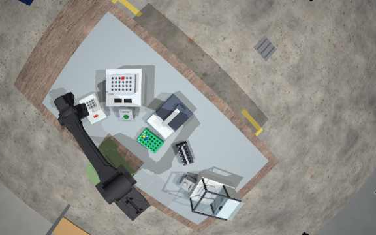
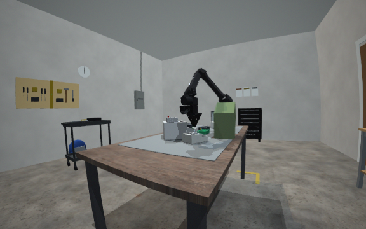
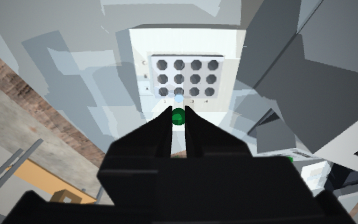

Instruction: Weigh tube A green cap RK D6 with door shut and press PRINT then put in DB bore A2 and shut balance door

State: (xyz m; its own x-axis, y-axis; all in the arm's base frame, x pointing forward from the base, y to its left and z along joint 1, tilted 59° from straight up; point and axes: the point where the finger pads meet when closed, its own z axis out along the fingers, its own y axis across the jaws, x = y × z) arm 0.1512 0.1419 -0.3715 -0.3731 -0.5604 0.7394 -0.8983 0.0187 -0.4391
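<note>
Now: hand 2 cm above the green-capped tube. Round my hand: red-capped tube: 27 cm ahead, 5 cm to the right, 4 cm above; dry block DB: 1 cm to the right, 8 cm below; green tube rack RK: 10 cm ahead, 38 cm to the right, 10 cm below.
</note>
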